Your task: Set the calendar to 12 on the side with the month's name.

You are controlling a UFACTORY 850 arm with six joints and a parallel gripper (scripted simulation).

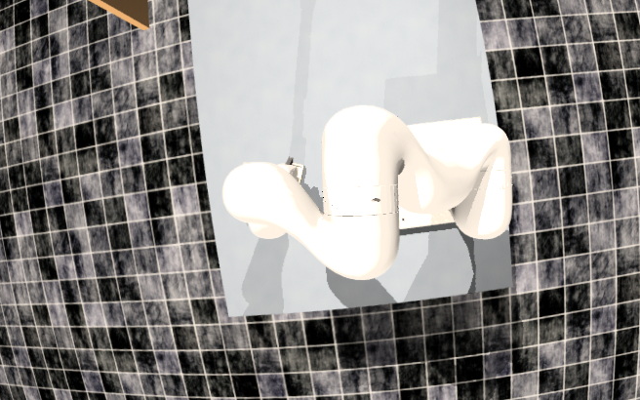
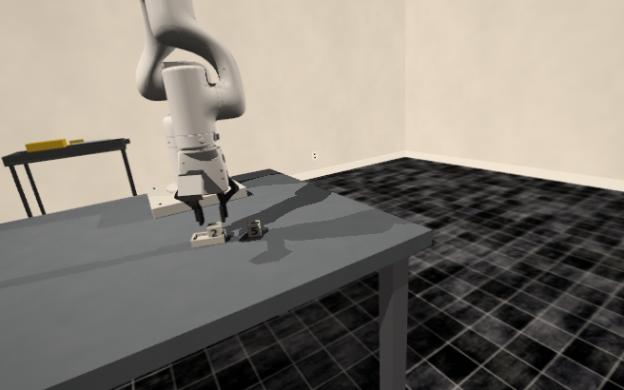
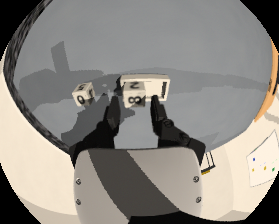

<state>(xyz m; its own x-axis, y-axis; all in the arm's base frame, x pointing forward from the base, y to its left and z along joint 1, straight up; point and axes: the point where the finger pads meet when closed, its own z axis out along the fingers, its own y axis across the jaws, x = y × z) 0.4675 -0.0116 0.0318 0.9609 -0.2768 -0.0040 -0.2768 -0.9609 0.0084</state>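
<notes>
My hand is 60 mm above the calendar tray, 20 mm to the left of it and 10 mm past it.
</notes>
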